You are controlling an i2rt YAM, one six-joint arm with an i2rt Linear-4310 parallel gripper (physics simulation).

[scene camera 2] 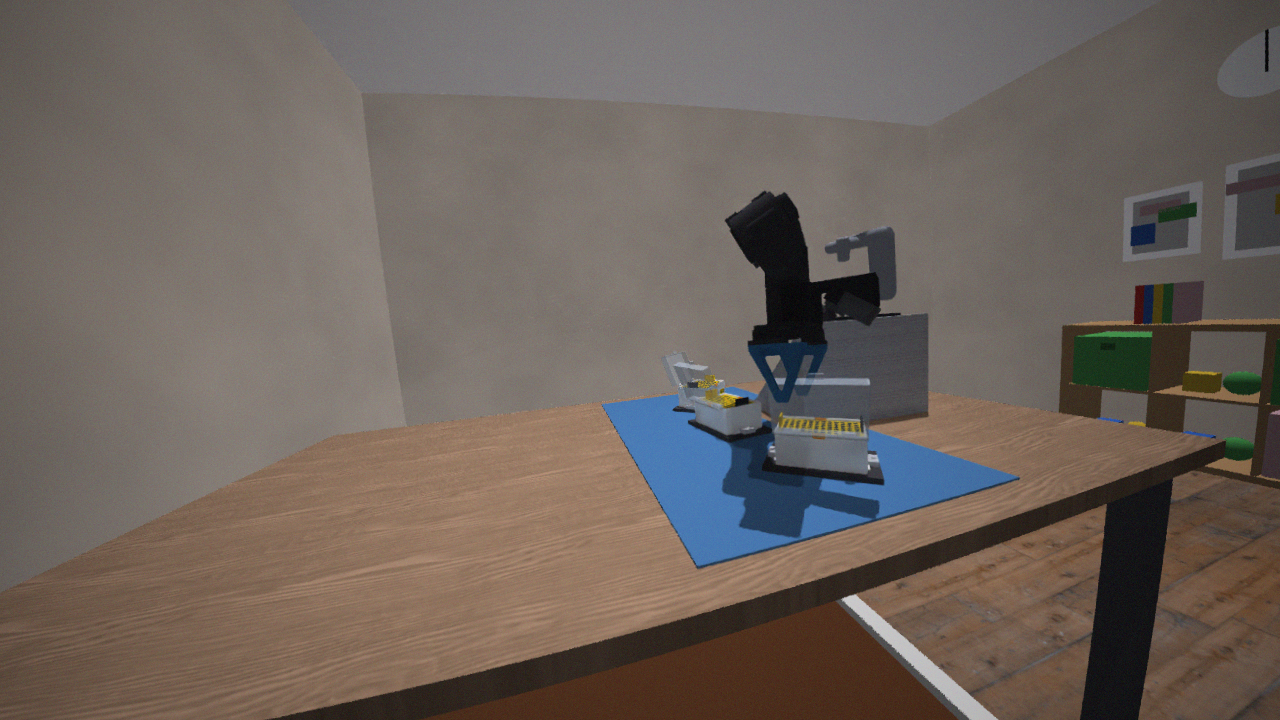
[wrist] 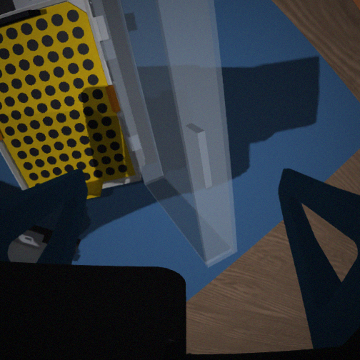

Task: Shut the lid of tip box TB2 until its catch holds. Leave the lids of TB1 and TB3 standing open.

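Pixels of known places: gripper, between the fingertips: (scene camera 2: 793,398); arm's base, origin of its link: (scene camera 2: 839,359).
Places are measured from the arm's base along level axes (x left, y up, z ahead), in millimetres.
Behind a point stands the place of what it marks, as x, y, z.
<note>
Three tip boxes with raised lids stand on the mat: a near box (scene camera 2: 820,452) {302, -81, 258}, a middle box (scene camera 2: 729,418) {108, -75, 318} and a far box (scene camera 2: 685,395) {6, -43, 374}. No TB labels are readable. My gripper (scene camera 2: 784,396) {307, 2, 300} (wrist: 182,179) is open, pointing down, above and behind the near box in the scene view. In the wrist view, a box's yellow tip rack (wrist: 55,100) is at upper left. Its clear lid (wrist: 200,100) stands open and shows between the fingers. Whether a finger touches it cannot be told. The left finger hides the rack's lower corner. Which box this is cannot be told.
The blue mat (scene camera 2: 653,474) {222, -115, 489} (wrist: 260,200) lies on the wooden table (scene camera 2: 447,519) {275, -118, 780} (wrist: 240,320). A grey block (scene camera 2: 895,367) {104, -12, -53} stands behind the boxes. A pale and black part (wrist: 30,242) shows behind the left finger. The arm's shadow falls beside the lid.
</note>
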